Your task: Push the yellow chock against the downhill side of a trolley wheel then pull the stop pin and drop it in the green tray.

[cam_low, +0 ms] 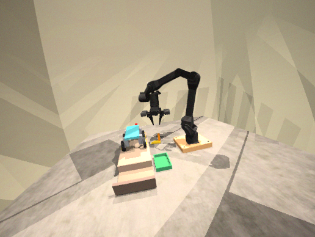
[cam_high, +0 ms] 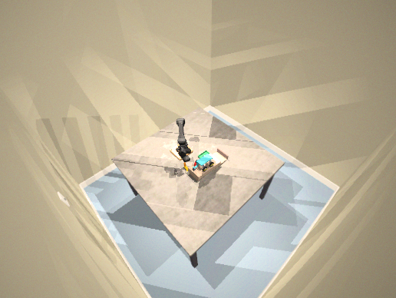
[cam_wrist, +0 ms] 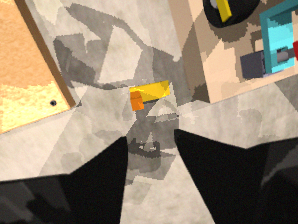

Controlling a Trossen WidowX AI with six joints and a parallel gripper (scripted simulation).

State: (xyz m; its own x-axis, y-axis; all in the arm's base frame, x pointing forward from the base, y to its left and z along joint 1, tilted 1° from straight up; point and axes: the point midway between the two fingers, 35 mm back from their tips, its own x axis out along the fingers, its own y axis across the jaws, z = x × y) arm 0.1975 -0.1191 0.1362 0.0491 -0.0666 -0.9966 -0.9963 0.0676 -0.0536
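The yellow chock lies 10 cm below my gripper tip, 2 cm ahead of it and 1 cm to the left of it. From my gripper tip the other things lie so: tan ramp 16 cm to the left, 13 cm ahead, 8 cm below; red-headed stop pin 13 cm ahead, 5 cm to the left; trolley 15 cm to the left, 13 cm ahead, 1 cm below.
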